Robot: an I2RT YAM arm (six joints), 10 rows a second.
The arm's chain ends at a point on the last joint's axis. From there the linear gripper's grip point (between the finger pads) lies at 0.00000 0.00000 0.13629 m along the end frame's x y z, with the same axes.
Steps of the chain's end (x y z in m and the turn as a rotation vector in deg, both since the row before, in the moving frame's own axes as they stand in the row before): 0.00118, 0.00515, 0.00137, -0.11, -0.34, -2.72; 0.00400, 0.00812, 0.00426, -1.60, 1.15, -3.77; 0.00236, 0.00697, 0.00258, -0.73, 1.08, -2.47; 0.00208, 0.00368, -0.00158, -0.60, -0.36, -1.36; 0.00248, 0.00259, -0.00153, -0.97, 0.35, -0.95; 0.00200, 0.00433, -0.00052, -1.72, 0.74, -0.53; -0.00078, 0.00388, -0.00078, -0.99, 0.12, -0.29
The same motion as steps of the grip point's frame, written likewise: 0.00038, 0.00543, 0.00137, -0.11, -0.34, -2.72; 0.00686, 0.01183, 0.00418, -1.60, 1.15, -3.77; 0.00497, 0.00865, 0.00254, -0.73, 1.08, -2.47; 0.00124, 0.00512, -0.00159, -0.60, -0.36, -1.36; 0.00333, 0.00489, -0.00155, -0.97, 0.35, -0.95; 0.00378, 0.00841, -0.00059, -1.72, 0.74, -0.53; -0.00049, 0.00623, -0.00080, -0.99, 0.12, -0.29
